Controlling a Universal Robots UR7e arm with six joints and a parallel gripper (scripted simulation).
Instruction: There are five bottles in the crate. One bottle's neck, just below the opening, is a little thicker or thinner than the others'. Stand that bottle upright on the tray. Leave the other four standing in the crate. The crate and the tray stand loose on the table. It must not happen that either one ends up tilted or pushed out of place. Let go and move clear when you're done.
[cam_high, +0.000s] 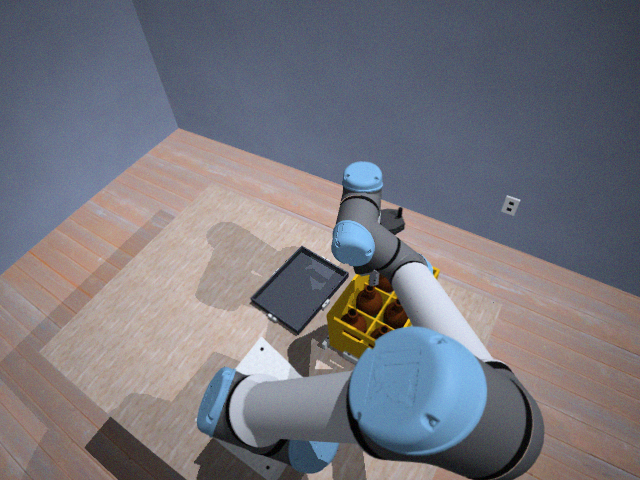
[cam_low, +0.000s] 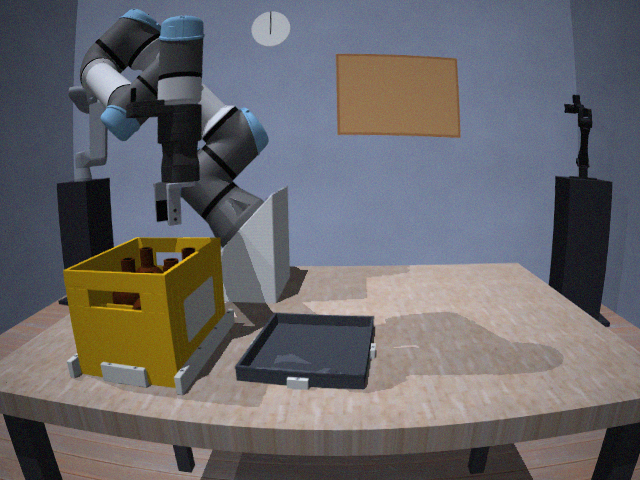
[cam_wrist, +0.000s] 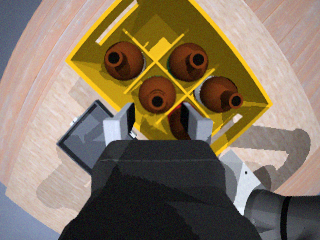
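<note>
My hand is 1 cm short of the yellow crate, 4 cm to the left of it and 16 cm above it. Round my hand: dark tray (5 cm behind, 23 cm to the left, 23 cm below); then bottle (9 cm ahead, 1 cm to the left, 15 cm below).
</note>
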